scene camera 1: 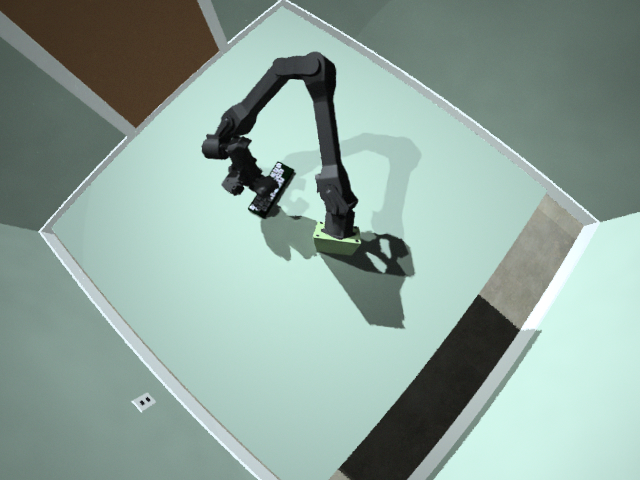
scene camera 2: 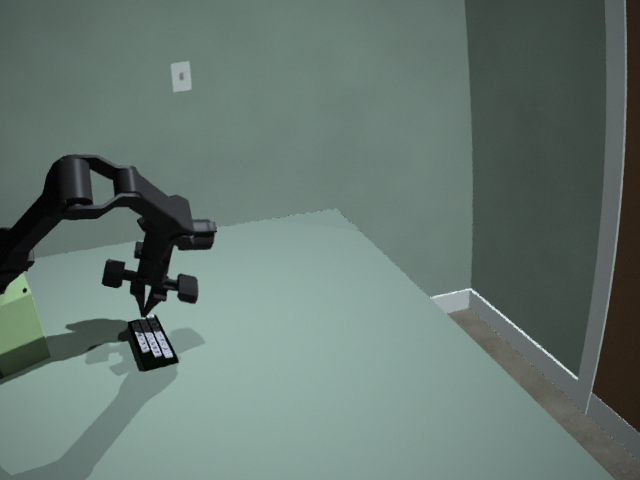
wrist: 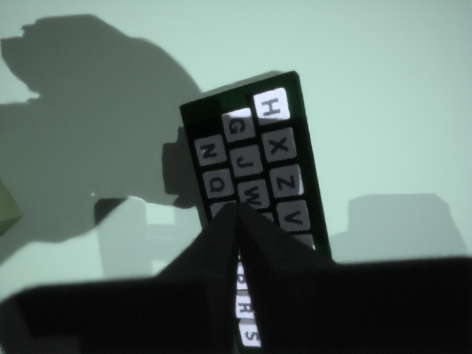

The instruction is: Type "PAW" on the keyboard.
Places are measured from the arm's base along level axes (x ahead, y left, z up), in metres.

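Pixels of known places: gripper, fingertip midpoint: (scene camera 2: 143, 316) (wrist: 235, 212); arm's base, link origin: (scene camera 1: 338, 232).
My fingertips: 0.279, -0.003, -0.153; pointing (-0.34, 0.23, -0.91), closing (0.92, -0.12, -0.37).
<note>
Ahead of a thing's pixels: the offset from my fingertips to its top centre, as dx, dy, dz. Level surfaces: height alone.
The small keyboard {+0.003, -0.041, -0.025} (scene camera 1: 281, 175) (scene camera 2: 153, 342) (wrist: 262, 145) has a dark green body and pale letter keys in three rows. My gripper (scene camera 2: 144, 314) (wrist: 235, 212) is shut and empty, pointing down over the keyboard, its tips at the far end in scene camera 2. In the wrist view the tips overlap the lower left edge of the W key {+0.001, +0.000, -0.025} (wrist: 253, 194); whether they touch is unclear. The H {+0.016, +0.043, -0.025} (wrist: 271, 105), G, X, N, J, Q, Z and V keys are readable. R {-0.014, -0.066, -0.025} (wrist: 245, 306) and S {-0.013, -0.084, -0.025} (wrist: 250, 335) show between the fingers. The fingers hide other keys; I cannot make out P or A.
The arm's light green base block (scene camera 1: 337, 245) (scene camera 2: 20, 325) stands beside the keyboard on the pale green table {dz -0.041} (scene camera 1: 217, 310) (scene camera 2: 310, 387). Arm shadows fall across the table and keyboard. Green walls stand beyond the table.
</note>
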